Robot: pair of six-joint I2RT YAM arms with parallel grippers.
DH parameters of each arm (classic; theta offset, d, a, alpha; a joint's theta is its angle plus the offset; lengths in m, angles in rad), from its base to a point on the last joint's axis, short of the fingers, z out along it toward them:
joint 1: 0 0.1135 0.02 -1.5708
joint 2: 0 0 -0.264 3.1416
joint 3: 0.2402 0 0.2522 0
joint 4: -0.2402 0 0.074 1.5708
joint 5: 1.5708 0 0 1.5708
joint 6: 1.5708 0.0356 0 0
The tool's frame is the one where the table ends.
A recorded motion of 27 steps. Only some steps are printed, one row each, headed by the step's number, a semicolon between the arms.
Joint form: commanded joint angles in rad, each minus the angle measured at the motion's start. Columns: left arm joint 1, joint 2, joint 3, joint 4, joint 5, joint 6; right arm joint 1, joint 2, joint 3, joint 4, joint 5, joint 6.
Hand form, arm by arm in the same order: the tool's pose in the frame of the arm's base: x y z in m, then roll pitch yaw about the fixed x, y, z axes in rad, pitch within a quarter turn. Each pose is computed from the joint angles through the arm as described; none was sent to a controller.
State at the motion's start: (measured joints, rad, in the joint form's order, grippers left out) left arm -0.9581 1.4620 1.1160 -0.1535 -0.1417 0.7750; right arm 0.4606 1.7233 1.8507 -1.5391 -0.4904 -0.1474
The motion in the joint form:
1: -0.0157 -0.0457 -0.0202 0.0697 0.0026 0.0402; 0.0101 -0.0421 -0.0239 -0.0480 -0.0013 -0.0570
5: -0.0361 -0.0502 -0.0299 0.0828 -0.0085 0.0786; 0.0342 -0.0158 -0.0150 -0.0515 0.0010 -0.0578
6: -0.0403 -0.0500 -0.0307 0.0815 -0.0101 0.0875; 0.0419 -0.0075 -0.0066 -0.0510 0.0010 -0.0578
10: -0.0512 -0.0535 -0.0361 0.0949 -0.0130 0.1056; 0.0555 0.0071 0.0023 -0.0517 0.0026 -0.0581
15: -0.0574 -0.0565 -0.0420 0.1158 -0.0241 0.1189; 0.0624 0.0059 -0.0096 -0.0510 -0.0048 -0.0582
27: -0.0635 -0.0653 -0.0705 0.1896 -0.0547 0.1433; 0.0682 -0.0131 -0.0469 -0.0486 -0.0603 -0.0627
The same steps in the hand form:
1: 0.1903 -0.2711 0.3111 2.0747 0.6320 1.0630; 0.2565 0.1494 0.3663 2.6824 0.2231 -2.4864
5: 0.1845 -0.2739 0.3105 2.0508 0.5977 1.0242; 0.2584 0.1584 0.3611 2.6809 0.2025 -2.4622
6: 0.1833 -0.2746 0.3100 2.0503 0.5883 1.0178; 0.2591 0.1615 0.3608 2.6810 0.2031 -2.4544
10: 0.1802 -0.2761 0.3105 2.0318 0.5760 0.9926; 0.2601 0.1668 0.3588 2.6815 0.1967 -2.4407
15: 0.1787 -0.2769 0.3115 2.0066 0.5678 0.9782; 0.2585 0.1686 0.3563 2.6722 0.1882 -2.4347
27: 0.1774 -0.2765 0.3118 1.9372 0.5577 0.9558; 0.2522 0.1689 0.3535 2.6147 0.1848 -2.4310

